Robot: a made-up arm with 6 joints.
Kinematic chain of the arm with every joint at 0, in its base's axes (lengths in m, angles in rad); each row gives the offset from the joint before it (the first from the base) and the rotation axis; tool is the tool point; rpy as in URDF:
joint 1: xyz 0 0 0.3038 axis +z
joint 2: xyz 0 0 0 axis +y
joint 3: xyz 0.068 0 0.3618 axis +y
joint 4: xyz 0.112 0 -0.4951 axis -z
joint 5: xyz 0 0 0 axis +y
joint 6: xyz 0.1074 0 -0.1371 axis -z
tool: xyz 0 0 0 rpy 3.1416 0 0
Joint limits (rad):
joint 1: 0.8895..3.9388
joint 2: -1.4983..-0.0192
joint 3: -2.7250..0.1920
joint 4: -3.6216..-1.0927
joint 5: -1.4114..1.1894
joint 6: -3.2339..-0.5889
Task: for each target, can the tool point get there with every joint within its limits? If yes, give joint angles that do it. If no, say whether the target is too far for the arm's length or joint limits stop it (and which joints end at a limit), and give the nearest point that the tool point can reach.
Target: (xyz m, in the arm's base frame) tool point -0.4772 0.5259 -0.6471
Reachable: no: too far | nearest point -0.2439 0.2688 0.0556 | short by 0.784 m
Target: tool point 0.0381 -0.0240 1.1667
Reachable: yes | joints 2.5159 -1.0778 -1.5492 -3.3889 0.5972 -1.6076
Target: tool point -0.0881 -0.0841 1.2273
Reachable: yes | joints 2.8879 -0.4849 -2.3367 -2.3190 -0.2815 -1.1596
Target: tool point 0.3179 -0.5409 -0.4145
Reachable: no: joint limits stop it (at a limit: joint 1, joint 2) | nearest point 0.0055 -0.1746 0.0418 | short by 0.663 m
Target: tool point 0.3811 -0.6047 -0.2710
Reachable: no: joint limits stop it (at a limit: joint 1, joint 2) | nearest point 0.0161 -0.1947 0.0704 | short by 0.646 m
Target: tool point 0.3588 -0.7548 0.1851
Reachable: no: joint limits stop it (at a limit: joint 2, joint 3, joint 4, joint 5) | nearest point 0.3501 -0.7365 0.4301 | short by 0.246 m
